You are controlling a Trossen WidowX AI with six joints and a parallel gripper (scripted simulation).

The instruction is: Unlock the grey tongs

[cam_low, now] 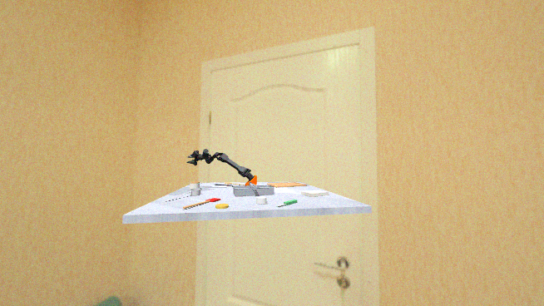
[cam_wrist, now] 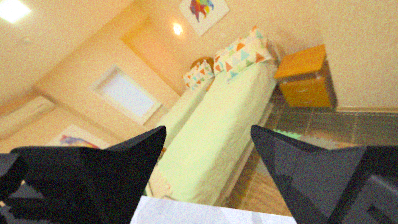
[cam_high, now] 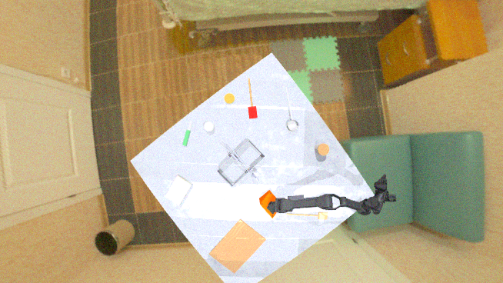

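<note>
Now: gripper tip 64 cm short of the grey roasting tin, 59 cm to the right of it and 24 cm above it. The rest, counted from my gripper tip: wooden board 21 cm ahead, 103 cm to the left, 26 cm below; black spatula 13 cm ahead, 43 cm to the left, 26 cm below; red spatula 89 cm ahead, 26 cm to the left, 26 cm below.
</note>
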